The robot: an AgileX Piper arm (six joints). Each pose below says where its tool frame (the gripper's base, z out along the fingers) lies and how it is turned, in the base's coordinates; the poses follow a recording.
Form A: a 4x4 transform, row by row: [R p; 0 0 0 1], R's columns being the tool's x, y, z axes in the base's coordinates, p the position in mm. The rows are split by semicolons.
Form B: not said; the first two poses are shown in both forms.
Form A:
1: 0.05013, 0.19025, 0.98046, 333.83; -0.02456, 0.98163, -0.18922, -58.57; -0.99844, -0.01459, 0.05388, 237.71; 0, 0, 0, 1
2: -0.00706, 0.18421, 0.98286, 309.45; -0.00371, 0.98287, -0.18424, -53.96; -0.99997, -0.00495, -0.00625, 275.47; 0, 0, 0, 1
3: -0.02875, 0.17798, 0.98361, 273.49; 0.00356, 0.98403, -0.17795, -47.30; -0.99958, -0.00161, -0.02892, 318.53; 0, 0, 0, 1
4: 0.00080, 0.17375, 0.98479, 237.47; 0.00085, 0.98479, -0.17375, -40.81; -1.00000, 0.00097, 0.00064, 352.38; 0, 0, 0, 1
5: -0.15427, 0.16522, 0.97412, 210.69; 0.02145, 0.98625, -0.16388, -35.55; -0.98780, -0.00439, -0.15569, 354.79; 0, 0, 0, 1
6: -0.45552, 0.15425, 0.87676, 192.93; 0.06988, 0.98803, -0.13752, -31.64; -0.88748, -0.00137, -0.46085, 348.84; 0, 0, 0, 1
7: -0.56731, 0.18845, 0.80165, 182.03; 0.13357, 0.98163, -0.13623, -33.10; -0.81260, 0.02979, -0.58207, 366.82; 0, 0, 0, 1
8: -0.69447, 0.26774, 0.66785, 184.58; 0.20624, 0.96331, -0.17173, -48.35; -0.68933, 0.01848, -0.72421, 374.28; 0, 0, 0, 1
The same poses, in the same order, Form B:
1: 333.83, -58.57, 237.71, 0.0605, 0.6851, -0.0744, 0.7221
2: 309.45, -53.96, 275.47, 0.0639, 0.7064, -0.0670, 0.7017
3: 273.49, -47.30, 318.53, 0.0635, 0.7144, -0.0628, 0.6940
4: 237.47, -40.81, 352.38, 0.0620, 0.7042, -0.0613, 0.7047
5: 210.69, -35.55, 354.79, 0.0616, 0.7577, -0.0555, 0.6474
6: 192.93, -31.64, 348.84, 0.0658, 0.8521, -0.0407, 0.5176
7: 182.03, -33.10, 366.82, 0.0910, 0.8847, -0.0301, 0.4561
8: 184.58, -48.35, 374.28, 0.1289, 0.9195, -0.0417, 0.3690
